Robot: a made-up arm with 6 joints.
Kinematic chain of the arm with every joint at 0, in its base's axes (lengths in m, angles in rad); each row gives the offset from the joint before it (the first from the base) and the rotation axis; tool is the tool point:
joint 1: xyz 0 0 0.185 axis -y
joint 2: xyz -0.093 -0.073 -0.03 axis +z
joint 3: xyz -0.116 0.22 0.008 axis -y
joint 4: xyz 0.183 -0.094 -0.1 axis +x
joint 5: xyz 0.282 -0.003 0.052 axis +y
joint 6: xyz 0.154 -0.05 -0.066 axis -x
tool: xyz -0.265 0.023 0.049
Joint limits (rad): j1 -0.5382..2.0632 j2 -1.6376..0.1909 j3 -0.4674..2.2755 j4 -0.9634..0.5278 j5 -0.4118..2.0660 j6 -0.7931..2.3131
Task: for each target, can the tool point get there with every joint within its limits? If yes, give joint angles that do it. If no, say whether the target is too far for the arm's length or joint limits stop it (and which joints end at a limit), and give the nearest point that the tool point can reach.
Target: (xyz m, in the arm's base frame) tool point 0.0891 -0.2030 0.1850
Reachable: yes | joints -0.3180 -1.0740 0.1758 0.1628 1.0651 1.9541
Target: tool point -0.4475 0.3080 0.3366
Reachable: yes | joints 0.6192 -0.7359 2.0309 -0.5176 1.8615 -0.4532
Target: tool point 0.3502 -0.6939 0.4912
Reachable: no: joint limits stop it (at a limit: joint 2, joint 3, joint 4, joint 5) | nearest point 0.1982 -0.4292 0.3583 | short by 0.333 m
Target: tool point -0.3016 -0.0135 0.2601
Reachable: yes | joints 1.3216 -0.9257 1.3470 -0.0865 0.1929 0.1771
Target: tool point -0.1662 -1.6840 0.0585
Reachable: no: too far | nearest point -0.0332 -0.4733 0.1201 | short by 1.220 m
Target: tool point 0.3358 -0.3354 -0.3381
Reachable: no: joint limits stop it (at a limit: joint 2, joint 3, joint 5, joint 6) | nearest point 0.2103 -0.2410 -0.1426 | short by 0.251 m
